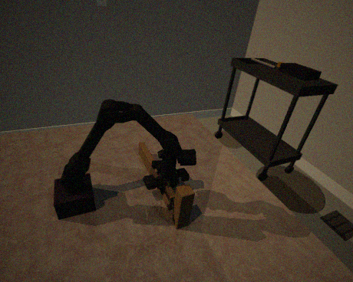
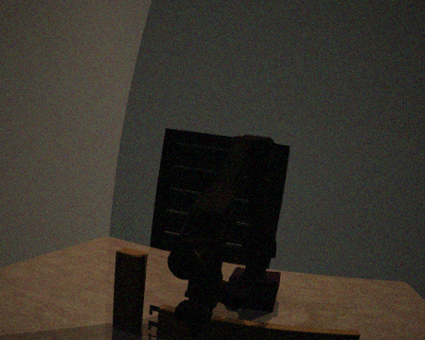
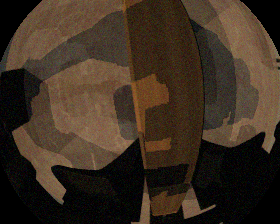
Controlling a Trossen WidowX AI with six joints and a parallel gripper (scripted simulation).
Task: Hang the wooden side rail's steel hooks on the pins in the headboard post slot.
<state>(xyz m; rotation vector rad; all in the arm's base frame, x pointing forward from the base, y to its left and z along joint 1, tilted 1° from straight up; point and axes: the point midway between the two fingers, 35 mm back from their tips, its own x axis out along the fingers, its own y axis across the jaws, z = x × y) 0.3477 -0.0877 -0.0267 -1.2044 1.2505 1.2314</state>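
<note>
The headboard post lies 1 cm ahead of my gripper tip, 14 cm to the right of it and 6 cm above it.
</note>
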